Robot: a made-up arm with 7 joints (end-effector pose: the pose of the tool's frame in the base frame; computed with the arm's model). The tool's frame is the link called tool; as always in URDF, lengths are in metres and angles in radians.
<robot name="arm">
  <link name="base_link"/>
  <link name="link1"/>
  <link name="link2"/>
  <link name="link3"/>
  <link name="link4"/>
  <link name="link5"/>
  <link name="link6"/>
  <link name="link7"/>
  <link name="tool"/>
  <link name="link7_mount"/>
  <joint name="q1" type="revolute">
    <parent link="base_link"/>
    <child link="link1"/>
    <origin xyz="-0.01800 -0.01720 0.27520" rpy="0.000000 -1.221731 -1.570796"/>
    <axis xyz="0 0 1"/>
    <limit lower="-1.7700" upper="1.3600" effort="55" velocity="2.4"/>
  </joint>
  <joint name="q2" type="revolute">
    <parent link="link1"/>
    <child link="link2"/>
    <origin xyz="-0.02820 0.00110 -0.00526" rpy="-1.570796 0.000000 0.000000"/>
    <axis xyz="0 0 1"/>
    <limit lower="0.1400" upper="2.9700" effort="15" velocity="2.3"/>
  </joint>
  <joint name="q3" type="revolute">
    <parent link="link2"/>
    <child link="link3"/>
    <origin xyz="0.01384 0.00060 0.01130" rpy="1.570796 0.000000 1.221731"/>
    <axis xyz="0 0 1"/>
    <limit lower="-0.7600" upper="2.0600" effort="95" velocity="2.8"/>
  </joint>
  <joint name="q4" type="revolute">
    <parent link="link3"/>
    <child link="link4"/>
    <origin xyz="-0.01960 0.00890 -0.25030" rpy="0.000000 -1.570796 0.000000"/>
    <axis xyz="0 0 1"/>
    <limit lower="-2.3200" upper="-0.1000" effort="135" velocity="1.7"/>
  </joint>
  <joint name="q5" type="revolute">
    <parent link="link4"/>
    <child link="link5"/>
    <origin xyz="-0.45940 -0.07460 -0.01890" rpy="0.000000 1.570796 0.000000"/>
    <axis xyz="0 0 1"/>
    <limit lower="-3.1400" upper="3.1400" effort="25" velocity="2.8"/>
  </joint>
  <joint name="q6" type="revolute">
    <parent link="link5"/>
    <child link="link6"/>
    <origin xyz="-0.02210 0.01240 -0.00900" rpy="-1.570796 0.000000 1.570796"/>
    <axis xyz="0 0 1"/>
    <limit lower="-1.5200" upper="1.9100" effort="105" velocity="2.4"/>
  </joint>
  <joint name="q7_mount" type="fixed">
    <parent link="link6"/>
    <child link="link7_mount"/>
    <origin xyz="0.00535 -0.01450 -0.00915"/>
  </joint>
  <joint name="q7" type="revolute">
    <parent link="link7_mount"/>
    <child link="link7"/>
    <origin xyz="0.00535 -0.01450 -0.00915" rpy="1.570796 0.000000 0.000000"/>
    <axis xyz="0 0 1"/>
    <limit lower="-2.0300" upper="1.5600" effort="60" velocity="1.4"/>
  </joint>
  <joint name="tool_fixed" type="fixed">
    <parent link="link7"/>
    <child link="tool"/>
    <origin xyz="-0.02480 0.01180 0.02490" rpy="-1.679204 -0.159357 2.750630"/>
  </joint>
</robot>
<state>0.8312 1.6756 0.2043 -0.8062 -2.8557 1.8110 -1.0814</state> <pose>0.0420 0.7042 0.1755 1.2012 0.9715 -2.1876</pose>
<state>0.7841 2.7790 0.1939 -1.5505 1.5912 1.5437 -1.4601</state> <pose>0.5649 0.1183 0.2178 -0.2755 -0.6818 0.2300</pose>
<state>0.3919 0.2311 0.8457 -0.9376 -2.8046 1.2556 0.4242</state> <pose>-0.0631 0.3236 -0.3241 0.1686 -1.4229 -1.0801</pose>
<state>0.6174 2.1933 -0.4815 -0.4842 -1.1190 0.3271 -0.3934</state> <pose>0.1389 0.5809 0.4457 0.2454 0.0227 -0.7489</pose>
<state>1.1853 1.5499 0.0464 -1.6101 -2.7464 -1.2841 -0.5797</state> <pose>0.0596 0.3621 -0.1028 -0.8991 1.7904 0.0466</pose>
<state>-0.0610 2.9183 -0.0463 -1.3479 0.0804 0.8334 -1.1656</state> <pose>0.4132 0.0453 0.6175 0.6344 -0.9421 -1.4180</pose>
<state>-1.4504 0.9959 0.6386 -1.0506 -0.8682 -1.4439 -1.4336</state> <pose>0.3101 0.3805 0.6648 -0.2245 0.7122 2.8419</pose>
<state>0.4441 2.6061 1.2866 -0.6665 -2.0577 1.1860 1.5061</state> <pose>0.3021 0.2177 0.8097 0.2749 0.7063 2.4421</pose>
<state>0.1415 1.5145 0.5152 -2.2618 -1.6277 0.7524 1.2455</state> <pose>0.3679 0.0539 0.3467 1.4430 1.2623 1.5594</pose>
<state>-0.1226 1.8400 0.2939 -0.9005 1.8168 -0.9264 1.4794</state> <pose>0.3099 0.4843 0.4913 1.1813 -0.3972 -0.5625</pose>
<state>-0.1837 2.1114 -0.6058 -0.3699 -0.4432 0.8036 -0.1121</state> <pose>0.1004 0.5723 0.5266 0.9772 -1.5896 -0.9132</pose>
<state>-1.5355 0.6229 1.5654 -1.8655 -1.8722 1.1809 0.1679</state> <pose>0.0749 0.4019 0.5001 -1.3745 1.3839 -0.3408</pose>
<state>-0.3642 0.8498 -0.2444 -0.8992 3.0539 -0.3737 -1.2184</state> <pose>0.4441 0.2933 -0.0710 0.0414 1.3849 -1.1590</pose>
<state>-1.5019 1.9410 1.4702 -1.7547 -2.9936 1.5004 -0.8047</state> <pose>-0.4686 0.1917 0.4913 -2.4385 0.1034 -1.3983</pose>
